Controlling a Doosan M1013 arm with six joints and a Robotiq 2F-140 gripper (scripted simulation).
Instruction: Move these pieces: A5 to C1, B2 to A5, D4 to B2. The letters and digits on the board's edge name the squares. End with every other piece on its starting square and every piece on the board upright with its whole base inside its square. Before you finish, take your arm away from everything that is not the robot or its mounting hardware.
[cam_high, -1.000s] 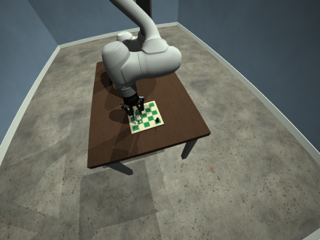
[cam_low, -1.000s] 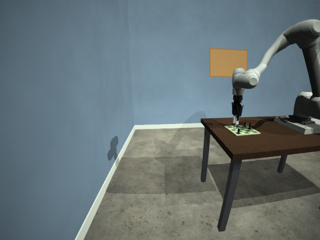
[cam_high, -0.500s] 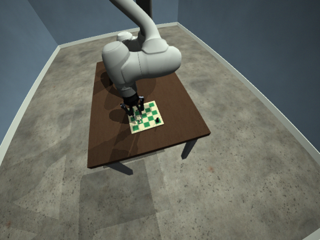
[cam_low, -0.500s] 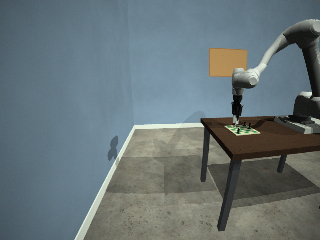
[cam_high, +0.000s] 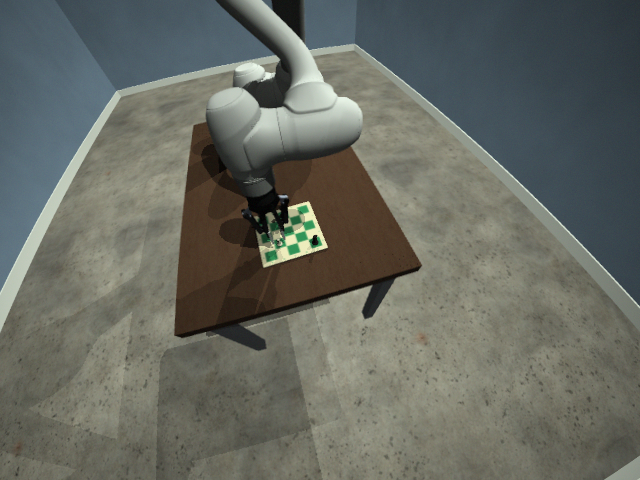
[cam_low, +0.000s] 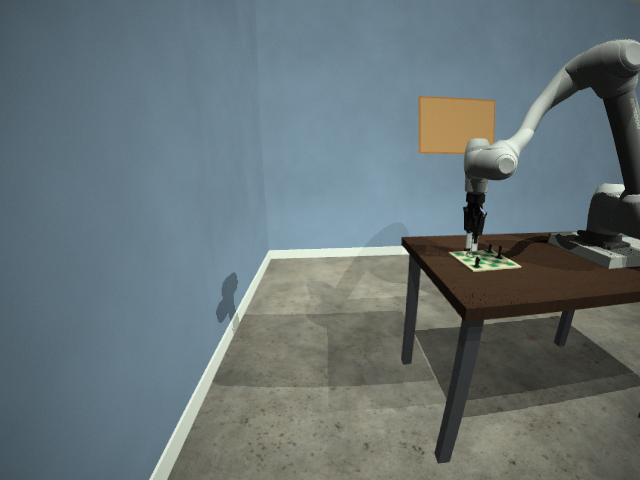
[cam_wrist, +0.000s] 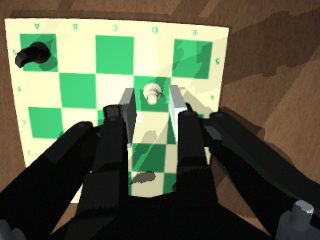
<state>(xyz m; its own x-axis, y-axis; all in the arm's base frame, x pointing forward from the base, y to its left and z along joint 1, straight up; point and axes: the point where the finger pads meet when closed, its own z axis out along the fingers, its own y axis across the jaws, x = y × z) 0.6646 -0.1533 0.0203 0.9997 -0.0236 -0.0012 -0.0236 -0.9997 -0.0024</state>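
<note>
Now: the small pale piece 50 mm below my hand. The rest, counted from my hand: black chess piece 50 mm ahead, 110 mm to the left, 50 mm below; then cream chessboard 40 mm behind, 40 mm to the left, 70 mm below.
</note>
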